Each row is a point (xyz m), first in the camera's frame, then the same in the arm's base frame.
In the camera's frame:
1: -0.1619 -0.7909 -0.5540
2: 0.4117 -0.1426 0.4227
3: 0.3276 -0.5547 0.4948
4: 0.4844 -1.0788 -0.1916
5: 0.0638 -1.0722 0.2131
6: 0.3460 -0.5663 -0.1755
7: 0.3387 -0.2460 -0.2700
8: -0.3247 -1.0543 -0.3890
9: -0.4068 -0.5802 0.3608
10: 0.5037 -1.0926 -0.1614
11: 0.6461 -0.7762 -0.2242
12: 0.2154 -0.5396 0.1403
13: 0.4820 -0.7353 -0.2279
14: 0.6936 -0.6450 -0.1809
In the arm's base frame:
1: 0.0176 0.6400 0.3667
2: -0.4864 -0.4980 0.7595
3: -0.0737 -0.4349 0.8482
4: 0.1164 0.3805 1.1116
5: 0.3978 -0.0008 0.7709
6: -0.2686 0.2043 0.7910
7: -0.5716 0.1925 0.6509
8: 0.3599 0.5687 0.3374
9: 0.2021 -0.2917 0.1689
10: 0.1295 0.3560 1.1381
11: -0.2205 0.3138 1.1405
12: -0.1466 -0.1023 0.6980
13: -0.1916 0.3061 0.9740
14: -0.3406 0.2306 1.1391

